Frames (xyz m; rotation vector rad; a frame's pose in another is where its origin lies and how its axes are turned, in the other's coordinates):
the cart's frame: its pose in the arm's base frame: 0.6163 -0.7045 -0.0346 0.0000 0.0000 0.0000
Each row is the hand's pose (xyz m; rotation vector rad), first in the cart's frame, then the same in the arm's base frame.
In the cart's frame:
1: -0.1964 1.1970 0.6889 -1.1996 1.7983 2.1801
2: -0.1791 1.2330 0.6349 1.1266 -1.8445 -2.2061
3: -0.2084 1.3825 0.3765 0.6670 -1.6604 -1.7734
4: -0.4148 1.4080 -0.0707 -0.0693 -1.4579 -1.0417
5: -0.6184 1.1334 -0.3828 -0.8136 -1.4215 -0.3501
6: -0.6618 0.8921 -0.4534 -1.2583 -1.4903 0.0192
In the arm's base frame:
1: 0.4199 0.4925 0.6543 -1.1996 1.7983 2.1801
2: 0.4372 0.5285 0.6003 1.1266 -1.8445 -2.2061
3: 0.4079 0.6780 0.3419 0.6670 -1.6604 -1.7734
4: 0.2015 0.7035 -0.1053 -0.0693 -1.4579 -1.0417
5: -0.0021 0.4289 -0.4174 -0.8136 -1.4215 -0.3501
6: -0.0455 0.1876 -0.4880 -1.2583 -1.4903 0.0192

